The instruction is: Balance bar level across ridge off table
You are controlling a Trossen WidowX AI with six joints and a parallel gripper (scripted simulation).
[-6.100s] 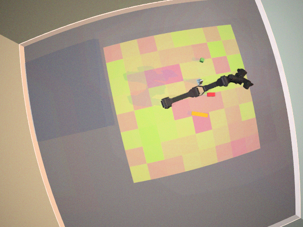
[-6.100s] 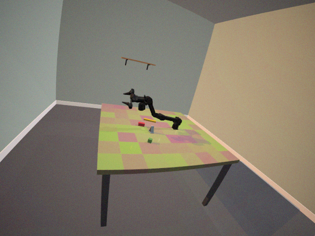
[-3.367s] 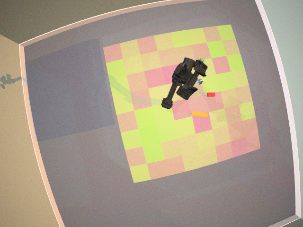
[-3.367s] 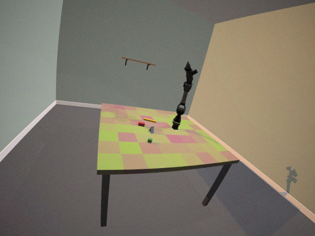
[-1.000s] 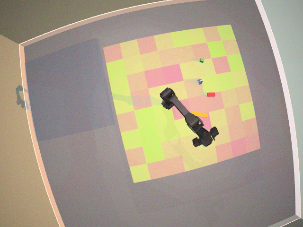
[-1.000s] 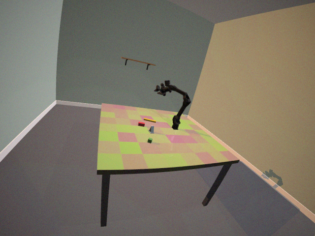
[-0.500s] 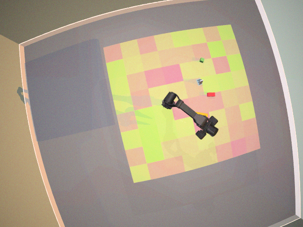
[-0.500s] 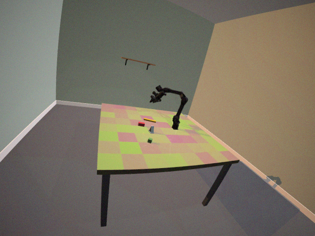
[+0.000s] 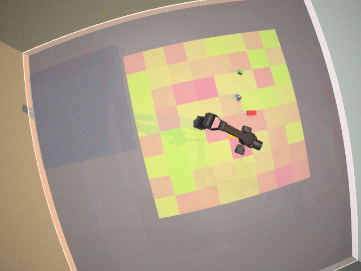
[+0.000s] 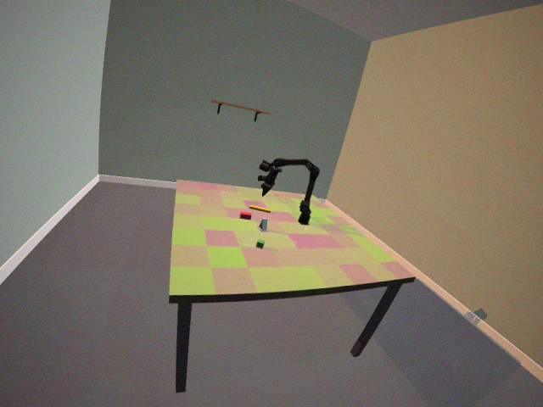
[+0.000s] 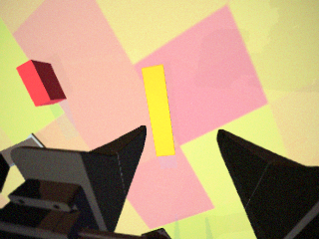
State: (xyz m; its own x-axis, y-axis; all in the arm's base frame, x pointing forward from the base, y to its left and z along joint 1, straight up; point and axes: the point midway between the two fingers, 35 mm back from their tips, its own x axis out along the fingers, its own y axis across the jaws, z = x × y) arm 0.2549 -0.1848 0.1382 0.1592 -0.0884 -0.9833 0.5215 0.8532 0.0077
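Now: gripper tip 10 mm short of the orange bar, 30 mm to the right of it and 100 mm above it. Also, from my gripper tip: red block 160 mm ahead, 180 mm to the left, 90 mm below; then green cube 160 mm ahead, 500 mm to the left, 90 mm below.
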